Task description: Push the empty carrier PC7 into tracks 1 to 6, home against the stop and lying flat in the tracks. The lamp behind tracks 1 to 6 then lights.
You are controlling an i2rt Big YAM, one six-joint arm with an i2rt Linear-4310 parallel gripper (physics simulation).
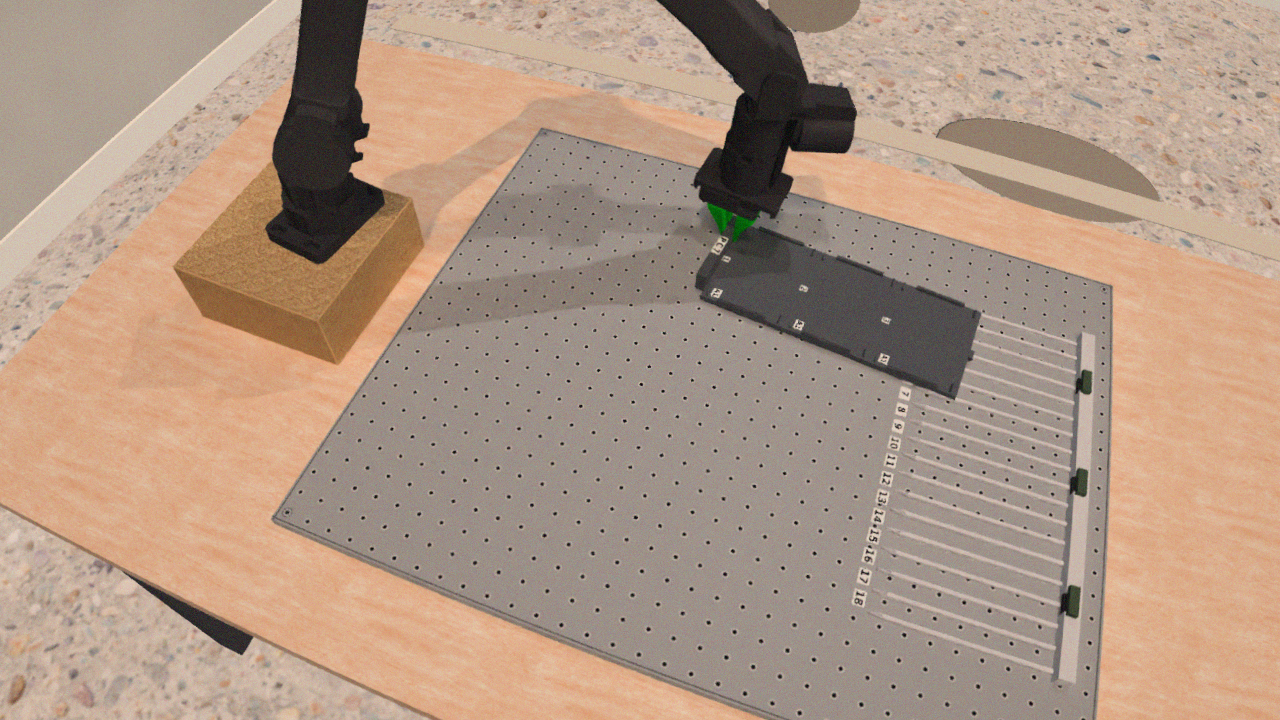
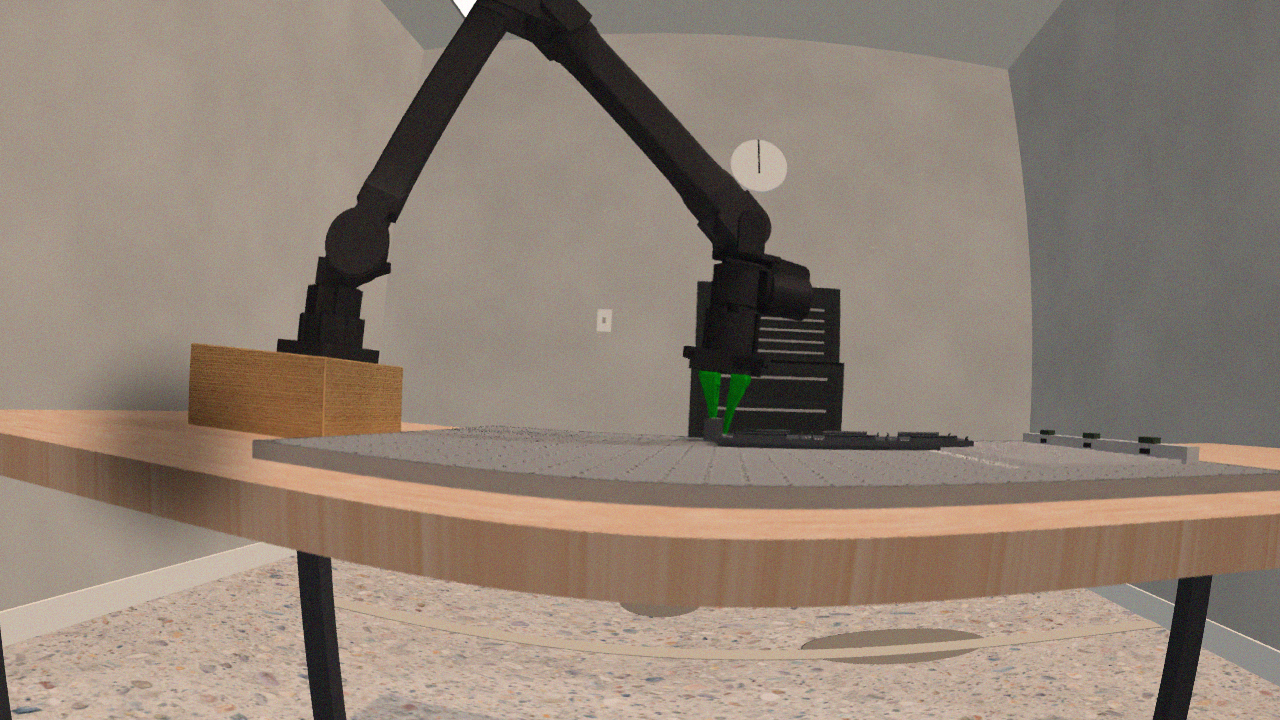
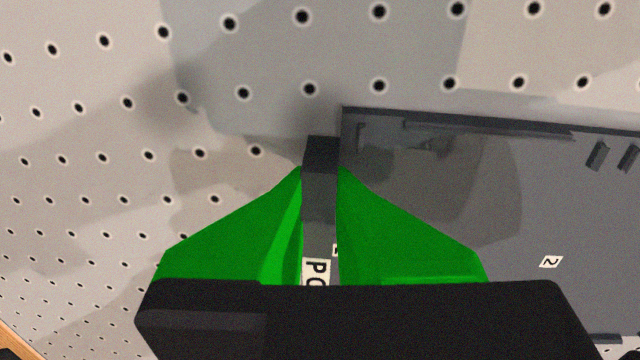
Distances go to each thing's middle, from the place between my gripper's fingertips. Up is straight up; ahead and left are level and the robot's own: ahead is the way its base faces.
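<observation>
Dark grey carrier PC7 [image 1: 915,334]: my hand 160 mm short of it, 40 mm to the left of it.
</observation>
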